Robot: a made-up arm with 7 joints. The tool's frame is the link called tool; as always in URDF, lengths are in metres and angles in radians. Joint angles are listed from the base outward.
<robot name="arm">
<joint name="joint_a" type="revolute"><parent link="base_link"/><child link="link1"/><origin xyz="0 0 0"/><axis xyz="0 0.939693 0.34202"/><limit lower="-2.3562" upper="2.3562"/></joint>
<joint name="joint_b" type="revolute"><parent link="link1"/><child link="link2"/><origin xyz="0 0 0"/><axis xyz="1 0 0"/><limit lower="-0.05" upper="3.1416"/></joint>
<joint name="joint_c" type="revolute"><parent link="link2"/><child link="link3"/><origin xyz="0 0 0"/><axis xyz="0 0 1"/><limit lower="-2.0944" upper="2.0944"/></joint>
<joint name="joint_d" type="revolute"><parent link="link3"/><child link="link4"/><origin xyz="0.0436 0 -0.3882"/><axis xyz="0 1 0"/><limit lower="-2.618" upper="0.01"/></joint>
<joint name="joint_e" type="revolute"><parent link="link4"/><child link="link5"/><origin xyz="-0.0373 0 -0.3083"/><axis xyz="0 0 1"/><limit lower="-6.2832" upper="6.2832"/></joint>
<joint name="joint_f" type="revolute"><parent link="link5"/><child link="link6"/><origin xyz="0 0 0"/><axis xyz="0 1 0"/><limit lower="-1.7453" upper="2.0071"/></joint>
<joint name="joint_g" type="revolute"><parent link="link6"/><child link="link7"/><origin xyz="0 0 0"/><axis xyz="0 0 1"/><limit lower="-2.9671" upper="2.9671"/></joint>
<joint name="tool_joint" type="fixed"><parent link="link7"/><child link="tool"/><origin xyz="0 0 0"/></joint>
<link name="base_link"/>
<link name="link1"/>
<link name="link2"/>
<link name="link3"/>
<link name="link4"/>
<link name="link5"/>
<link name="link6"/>
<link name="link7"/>
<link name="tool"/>
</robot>
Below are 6 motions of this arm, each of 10 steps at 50 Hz.
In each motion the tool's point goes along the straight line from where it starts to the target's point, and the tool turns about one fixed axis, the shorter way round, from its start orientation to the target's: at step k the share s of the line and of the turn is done. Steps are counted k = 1, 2, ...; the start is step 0. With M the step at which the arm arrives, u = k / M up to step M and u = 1 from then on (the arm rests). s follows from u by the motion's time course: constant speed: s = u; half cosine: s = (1 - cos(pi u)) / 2; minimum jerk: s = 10 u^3 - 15 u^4 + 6 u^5.
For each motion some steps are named. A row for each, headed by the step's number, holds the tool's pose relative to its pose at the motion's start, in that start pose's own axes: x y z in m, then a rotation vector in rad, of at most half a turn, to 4 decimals.
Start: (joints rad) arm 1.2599 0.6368 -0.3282 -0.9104 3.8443 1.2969 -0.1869
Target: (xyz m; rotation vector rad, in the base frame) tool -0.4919 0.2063 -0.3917 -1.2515 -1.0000 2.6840
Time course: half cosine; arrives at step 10
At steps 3, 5, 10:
3: 0.0009 0.0070 -0.0017 -0.0227 -0.0057 0.0026
5: 0.0022 0.0170 -0.0042 -0.0551 -0.0138 0.0062
10: 0.0045 0.0339 -0.0085 -0.1102 -0.0277 0.0124

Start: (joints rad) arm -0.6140 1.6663 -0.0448 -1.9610 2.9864 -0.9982 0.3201
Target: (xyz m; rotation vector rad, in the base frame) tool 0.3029 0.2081 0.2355 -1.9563 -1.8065 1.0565
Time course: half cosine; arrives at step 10
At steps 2, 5, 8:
2: -0.0022 -0.0031 0.0017 -0.0069 0.0130 0.0085
5: -0.0116 -0.0161 0.0090 -0.0361 0.0679 0.0446
8: -0.0210 -0.0291 0.0162 -0.0653 0.1229 0.0807

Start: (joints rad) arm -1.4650 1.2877 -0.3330 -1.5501 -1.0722 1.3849 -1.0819
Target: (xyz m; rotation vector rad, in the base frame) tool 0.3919 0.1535 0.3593 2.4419 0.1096 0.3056
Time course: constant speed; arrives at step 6
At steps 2, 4, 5, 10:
2: 0.0020 -0.0001 0.0061 0.0043 -0.0126 -0.0055
4: 0.0041 -0.0002 0.0121 0.0086 -0.0251 -0.0110
5: 0.0051 -0.0003 0.0152 0.0108 -0.0314 -0.0137
10: 0.0061 -0.0004 0.0182 0.0130 -0.0377 -0.0165

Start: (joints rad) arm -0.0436 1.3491 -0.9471 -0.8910 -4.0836 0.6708 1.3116
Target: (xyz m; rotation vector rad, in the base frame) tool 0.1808 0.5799 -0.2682 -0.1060 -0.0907 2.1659
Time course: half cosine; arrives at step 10
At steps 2, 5, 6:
2: 0.0017 -0.0029 0.0061 -0.0011 -0.0036 -0.0019
5: 0.0087 -0.0153 0.0322 -0.0059 -0.0189 -0.0102
6: 0.0113 -0.0200 0.0421 -0.0077 -0.0247 -0.0133

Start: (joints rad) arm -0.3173 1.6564 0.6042 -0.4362 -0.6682 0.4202 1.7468
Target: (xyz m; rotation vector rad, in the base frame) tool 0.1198 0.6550 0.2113 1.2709 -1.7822 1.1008
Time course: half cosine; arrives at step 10
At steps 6, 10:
6: 0.0265 0.0016 -0.0052 -0.0926 -0.0296 -0.1165
10: 0.0405 0.0025 -0.0079 -0.1415 -0.0452 -0.1780

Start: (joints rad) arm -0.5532 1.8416 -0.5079 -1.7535 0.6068 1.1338 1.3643
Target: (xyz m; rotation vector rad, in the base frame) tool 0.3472 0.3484 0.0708 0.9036 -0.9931 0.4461
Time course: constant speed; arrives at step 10
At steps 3, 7, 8, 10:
3: -0.0131 0.0062 -0.0029 0.0357 -0.0084 -0.1081
7: -0.0306 0.0144 -0.0067 0.0833 -0.0196 -0.2522
8: -0.0350 0.0165 -0.0077 0.0952 -0.0224 -0.2882
10: -0.0437 0.0206 -0.0096 0.1190 -0.0280 -0.3603

